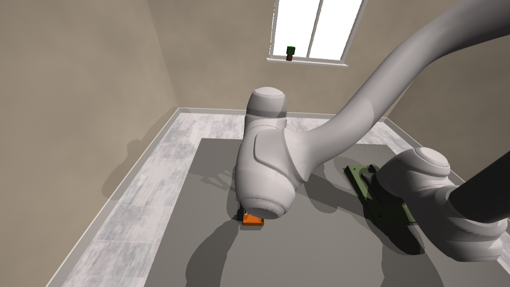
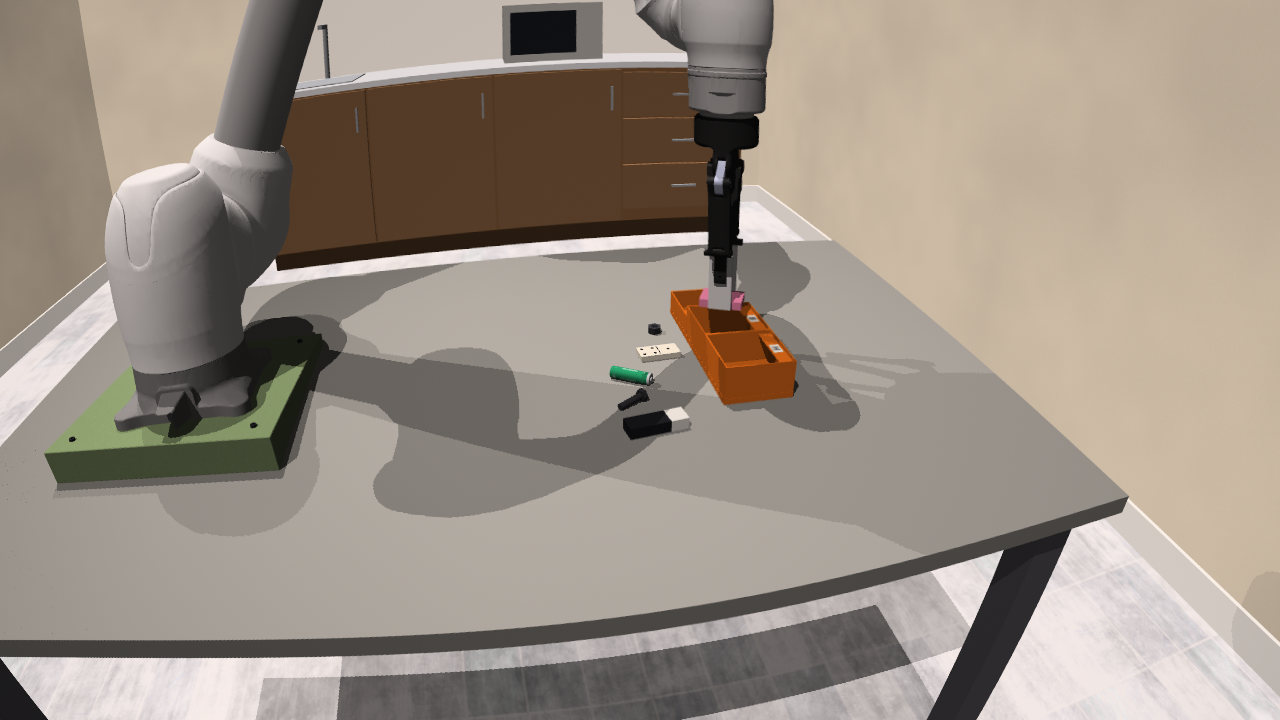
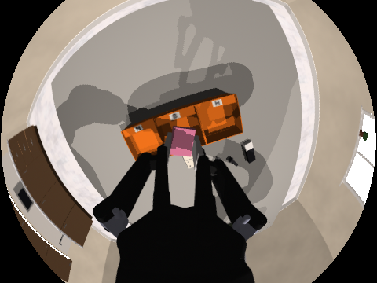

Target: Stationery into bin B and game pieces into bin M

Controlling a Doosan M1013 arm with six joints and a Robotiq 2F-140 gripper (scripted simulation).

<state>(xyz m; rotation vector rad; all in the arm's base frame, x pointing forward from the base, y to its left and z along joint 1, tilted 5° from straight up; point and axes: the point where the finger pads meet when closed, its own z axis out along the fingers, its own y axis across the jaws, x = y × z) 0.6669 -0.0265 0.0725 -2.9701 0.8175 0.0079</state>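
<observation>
The pink sticky-note pad is 3 cm below my hand. From my hand the other things lie so: cream domino (10 cm below, 8 cm behind, 1 cm to the left); small black nut (10 cm below, 8 cm to the left, 6 cm behind); orange three-compartment bin (8 cm below, 1 cm ahead).
</observation>
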